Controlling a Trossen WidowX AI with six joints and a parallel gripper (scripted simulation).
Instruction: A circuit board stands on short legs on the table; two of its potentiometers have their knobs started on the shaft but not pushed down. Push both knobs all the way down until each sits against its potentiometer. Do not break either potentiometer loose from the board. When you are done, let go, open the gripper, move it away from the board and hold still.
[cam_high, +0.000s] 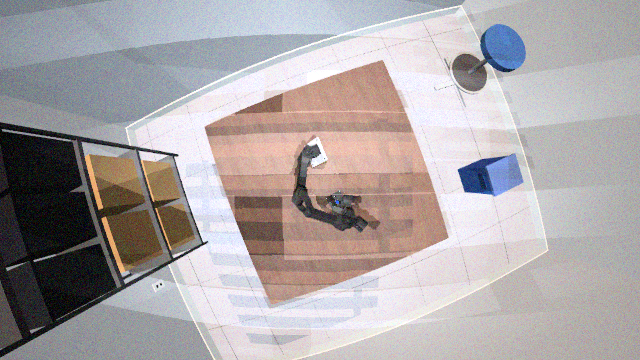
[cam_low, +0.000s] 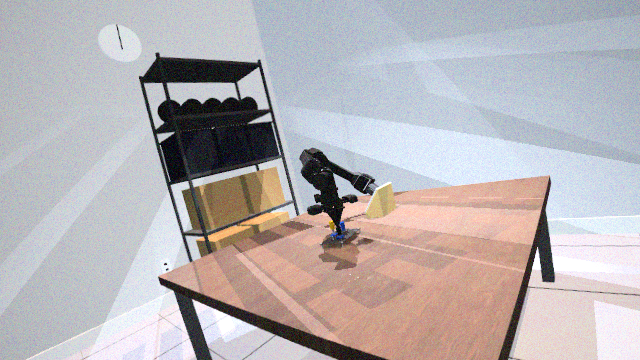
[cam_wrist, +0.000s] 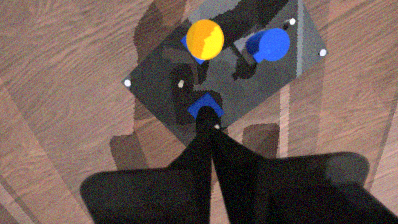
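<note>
Right now my gripper tip is 20 mm above the blue potentiometer. The rest, counted from my gripper tip: blue knob 60 mm behind, 30 mm to the right, 20 mm below.
</note>
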